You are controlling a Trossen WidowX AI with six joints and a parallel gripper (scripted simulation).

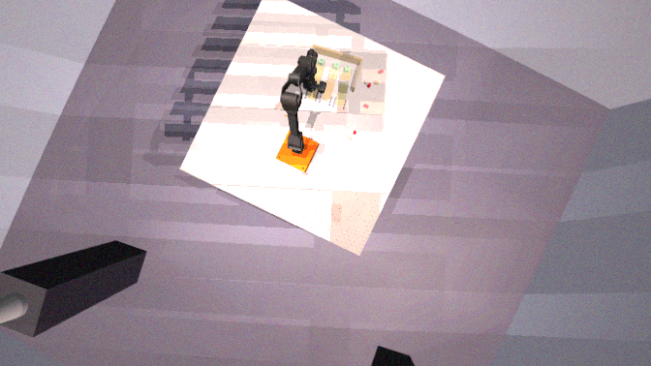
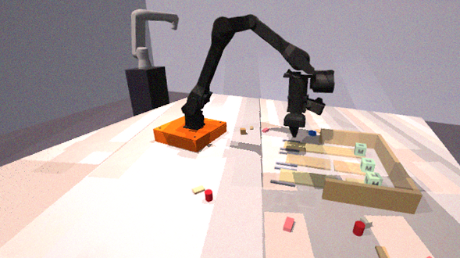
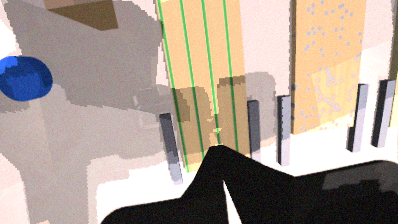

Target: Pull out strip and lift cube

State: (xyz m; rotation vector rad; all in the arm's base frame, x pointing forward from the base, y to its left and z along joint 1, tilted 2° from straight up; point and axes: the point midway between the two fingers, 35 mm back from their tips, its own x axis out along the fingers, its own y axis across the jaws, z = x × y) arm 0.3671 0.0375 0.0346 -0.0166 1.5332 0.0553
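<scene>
Right now my gripper tip is 10 cm short of the green-lined tan strip and 3 cm above it. Round my gripper tip: blue disc (13 cm to the left, 6 cm ahead, 3 cm below).
</scene>
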